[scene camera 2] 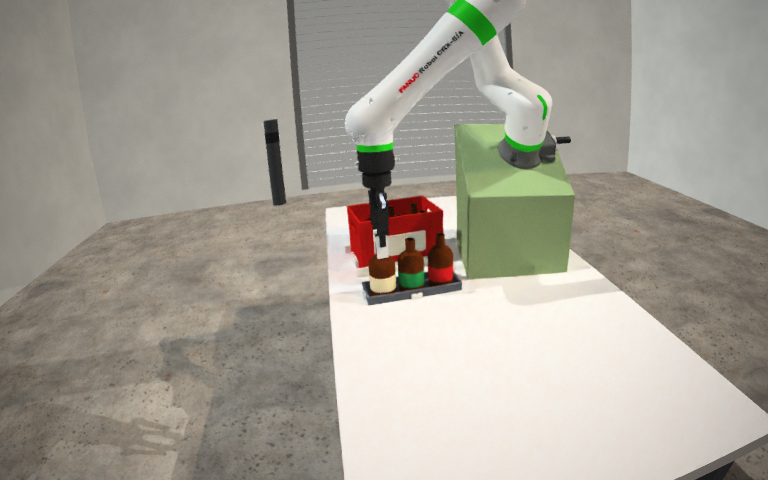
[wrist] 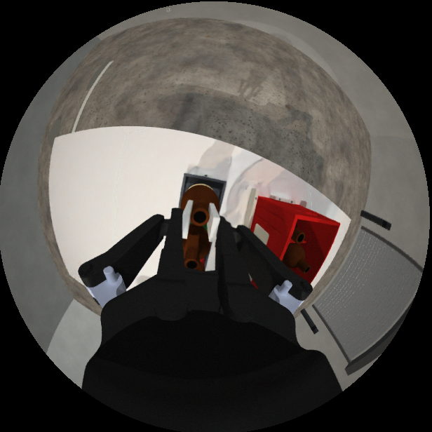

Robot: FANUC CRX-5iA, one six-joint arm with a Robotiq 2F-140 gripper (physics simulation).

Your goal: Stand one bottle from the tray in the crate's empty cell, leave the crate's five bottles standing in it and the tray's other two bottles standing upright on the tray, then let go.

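Frame: origin at the arm's base, x ahead, y right, z down, level; centimetres.
Seen in the pictures: gripper, fingertip midpoint: (scene camera 2: 381, 255); arm's base at its link origin: (scene camera 2: 520, 153).
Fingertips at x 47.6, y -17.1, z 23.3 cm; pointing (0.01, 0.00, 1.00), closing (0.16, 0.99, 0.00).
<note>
Pixels of each thing's top centre, then the offset from my fingertips to it. "spot": a spot on its surface instead. Level surfaces: height alone.
- brown bottle with a cream label, top centre: (scene camera 2: 380, 243) dy +0.0, dx +0.1, dz -3.6 cm
- dark tray at a spot on its surface: (scene camera 2: 390, 299) spot: dy -4.6, dx -1.4, dz +11.5 cm
- green-label bottle at its top centre: (scene camera 2: 409, 239) dy +1.1, dx -8.2, dz -3.6 cm
- red-label bottle at its top centre: (scene camera 2: 440, 234) dy +2.6, dx -17.0, dz -3.6 cm
- red crate at a spot on its surface: (scene camera 2: 355, 237) spot: dy +21.3, dx +6.9, dz +2.4 cm
- white table at its surface level: dz +12.4 cm
The brown bottle with a cream label (scene camera 2: 382, 281) (wrist: 200, 194) stands upright at the left end of the dark tray (scene camera 2: 390, 299) (wrist: 204, 176) in the scene view. My gripper (scene camera 2: 382, 249) (wrist: 199, 210) points down and is shut on this bottle's neck. The green-label bottle (scene camera 2: 411, 271) and the red-label bottle (scene camera 2: 440, 266) stand upright beside it on the tray; in the wrist view they are partly hidden behind the fingers. The red crate (scene camera 2: 355, 237) (wrist: 275, 215) stands behind the tray. Some brown bottle necks show inside it; its cells are mostly hidden.
The green pedestal (scene camera 2: 518, 234) with the arm's base stands right of the crate and tray. The white table (scene camera 2: 509, 362) (wrist: 110, 175) extends toward the scene camera; its left edge is close to the tray and crate. A dark post (scene camera 2: 274, 164) stands beyond the table.
</note>
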